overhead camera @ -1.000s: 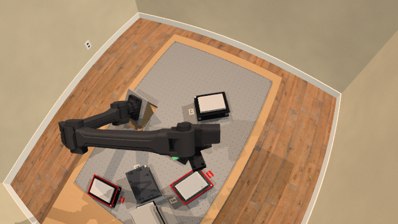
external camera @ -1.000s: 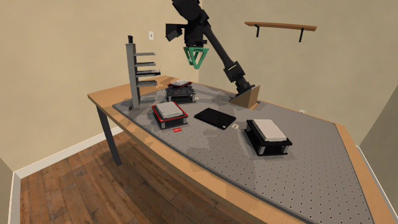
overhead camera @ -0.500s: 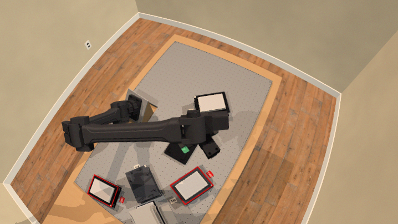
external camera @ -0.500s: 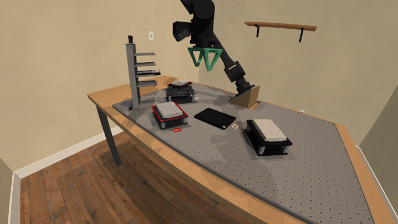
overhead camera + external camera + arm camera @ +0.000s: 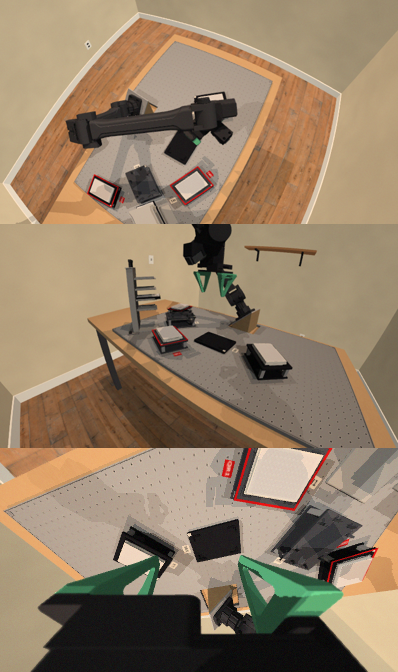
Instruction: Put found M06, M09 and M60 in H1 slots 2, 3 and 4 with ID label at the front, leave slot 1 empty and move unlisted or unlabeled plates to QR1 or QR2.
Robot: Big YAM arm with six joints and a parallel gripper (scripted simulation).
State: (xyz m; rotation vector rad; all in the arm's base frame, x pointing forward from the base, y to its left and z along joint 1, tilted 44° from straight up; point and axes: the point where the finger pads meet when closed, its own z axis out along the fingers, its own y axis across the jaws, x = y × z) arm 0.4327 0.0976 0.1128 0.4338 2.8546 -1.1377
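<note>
Now: hand 8 cm past the raised black nest L1, 22 cm to the right of it and 21 cm above it. From my hand the other things lie so: flat black recovery nest N6 (11 cm behind, 3 cm to the right, 25 cm below); then H1 deck label (1 cm behind, 30 cm to the right, 25 cm below); then L1 deck label (16 cm behind, 16 cm to the left, 25 cm below).
</note>
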